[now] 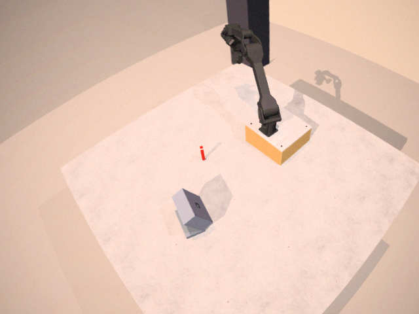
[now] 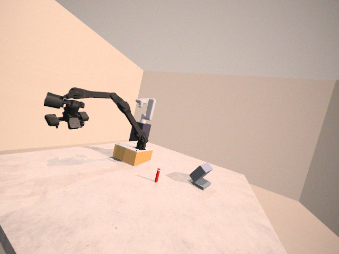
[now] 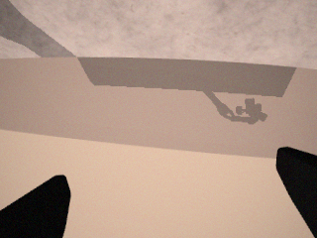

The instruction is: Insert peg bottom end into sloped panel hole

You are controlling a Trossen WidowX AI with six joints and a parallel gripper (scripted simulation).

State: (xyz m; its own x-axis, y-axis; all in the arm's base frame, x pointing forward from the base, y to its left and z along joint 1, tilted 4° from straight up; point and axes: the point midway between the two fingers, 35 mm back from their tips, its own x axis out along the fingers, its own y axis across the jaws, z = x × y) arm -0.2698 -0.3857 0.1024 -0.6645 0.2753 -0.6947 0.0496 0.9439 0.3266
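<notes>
My gripper tip is now 56 cm short of the red peg, 23 cm to the right of it and 14 cm above it. Also, from my gripper tip: grey sloped panel: 77 cm ahead, 45 cm to the left, 12 cm below.
</notes>
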